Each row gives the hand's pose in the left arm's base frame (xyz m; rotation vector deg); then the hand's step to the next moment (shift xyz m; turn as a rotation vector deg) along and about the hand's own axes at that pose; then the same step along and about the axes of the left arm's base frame.
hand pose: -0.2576 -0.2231 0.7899 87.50 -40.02 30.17
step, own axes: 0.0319 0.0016 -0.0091 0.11 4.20 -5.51
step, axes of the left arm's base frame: 0.0222 0.0054 0.0242 -2.43 5.46 3.51
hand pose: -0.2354 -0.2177 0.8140 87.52 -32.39 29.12
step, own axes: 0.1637 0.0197 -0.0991 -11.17 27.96 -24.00
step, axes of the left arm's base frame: 0.1169 0.0920 0.1220 -25.70 24.15 15.45
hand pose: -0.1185 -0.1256 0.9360 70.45 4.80 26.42
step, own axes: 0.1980 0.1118 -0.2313 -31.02 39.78 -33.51
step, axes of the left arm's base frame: 0.0754 0.3098 0.0597 -50.07 27.99 19.42
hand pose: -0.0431 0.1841 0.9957 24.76 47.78 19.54
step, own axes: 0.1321 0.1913 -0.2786 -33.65 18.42 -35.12
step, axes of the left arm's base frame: -0.1548 0.2894 -0.1548 -50.36 8.80 9.57
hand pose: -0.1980 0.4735 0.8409 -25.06 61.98 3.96
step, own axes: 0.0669 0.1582 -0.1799 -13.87 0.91 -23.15
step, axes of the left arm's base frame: -0.1609 0.0660 -0.1778 -26.25 -5.74 2.61
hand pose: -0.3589 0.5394 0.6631 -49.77 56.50 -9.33
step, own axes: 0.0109 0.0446 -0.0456 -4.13 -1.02 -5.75
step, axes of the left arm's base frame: -0.0407 -0.0016 -0.0503 -6.60 -1.92 1.98
